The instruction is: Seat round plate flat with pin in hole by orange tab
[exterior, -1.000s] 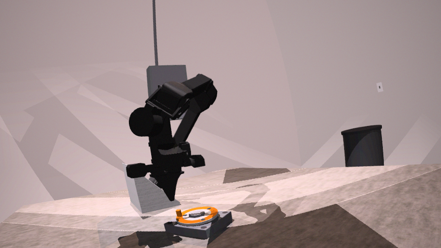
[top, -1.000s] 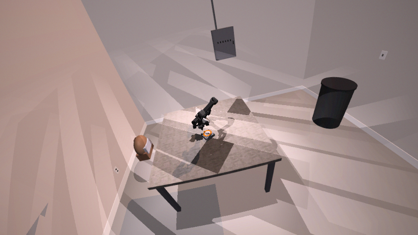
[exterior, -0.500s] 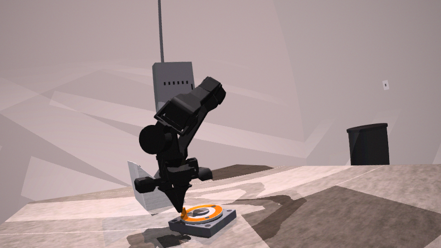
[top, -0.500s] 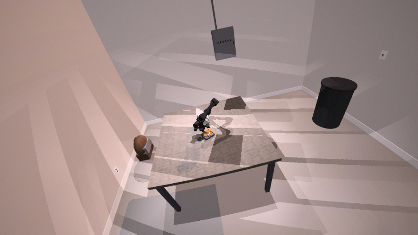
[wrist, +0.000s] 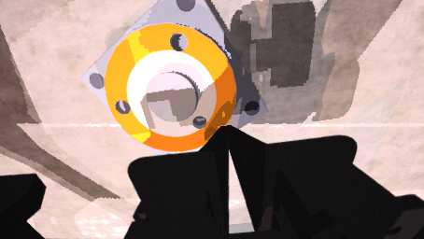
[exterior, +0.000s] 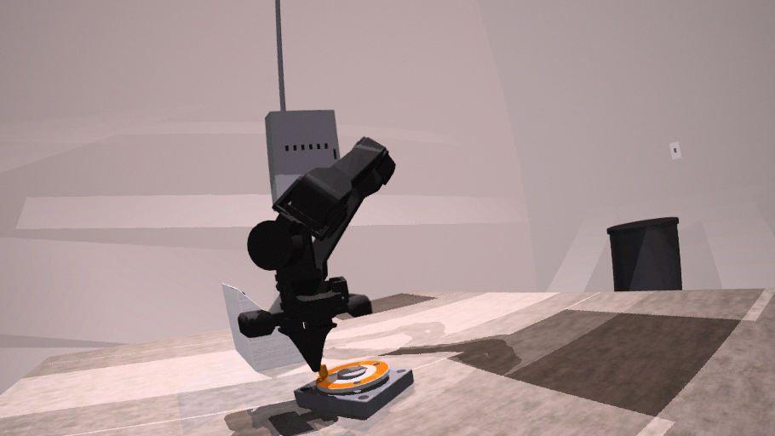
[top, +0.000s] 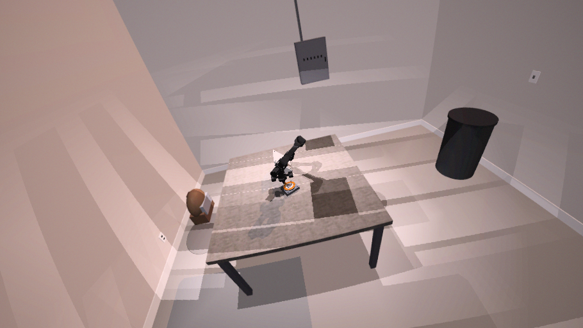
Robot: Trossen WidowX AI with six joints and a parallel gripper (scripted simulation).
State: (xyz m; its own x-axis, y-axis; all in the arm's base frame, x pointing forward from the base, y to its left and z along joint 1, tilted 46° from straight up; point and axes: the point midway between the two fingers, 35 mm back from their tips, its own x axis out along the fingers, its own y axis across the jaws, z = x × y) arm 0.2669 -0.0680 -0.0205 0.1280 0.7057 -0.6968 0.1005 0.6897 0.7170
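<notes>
My gripper tip is 4 cm short of the base, 4 cm to the right of it and 2 cm above it.
</notes>
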